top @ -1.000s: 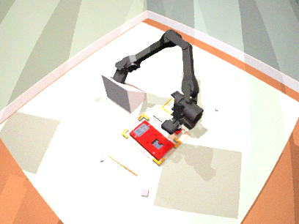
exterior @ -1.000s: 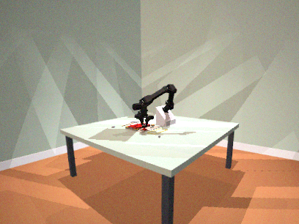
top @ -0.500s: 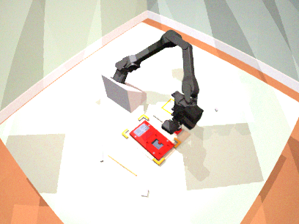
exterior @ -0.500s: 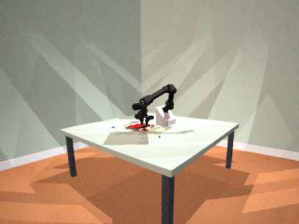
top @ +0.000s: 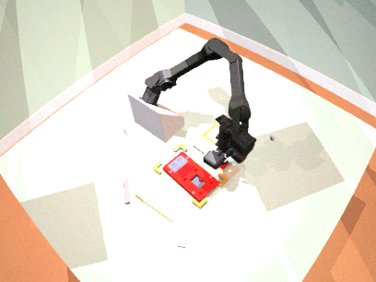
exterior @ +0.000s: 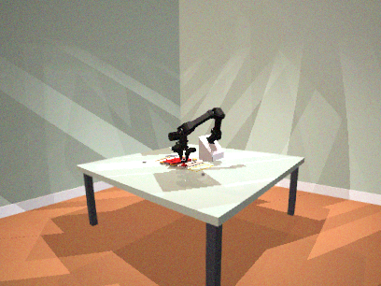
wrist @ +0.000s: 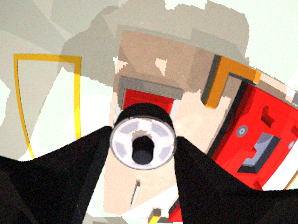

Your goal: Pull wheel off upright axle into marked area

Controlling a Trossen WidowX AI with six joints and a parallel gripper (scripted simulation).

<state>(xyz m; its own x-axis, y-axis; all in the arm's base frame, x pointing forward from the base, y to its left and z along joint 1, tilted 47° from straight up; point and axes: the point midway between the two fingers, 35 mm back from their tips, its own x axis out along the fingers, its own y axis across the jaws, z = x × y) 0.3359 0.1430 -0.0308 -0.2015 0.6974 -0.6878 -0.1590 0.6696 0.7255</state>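
My gripper tip is 10 mm above the upright axle. Also, from my gripper tip: small white block: 130 mm ahead, 320 mm to the right, 40 mm below; wheel: right at my gripper tip; thin wooden stick: 40 mm behind, 310 mm to the right, 40 mm below.
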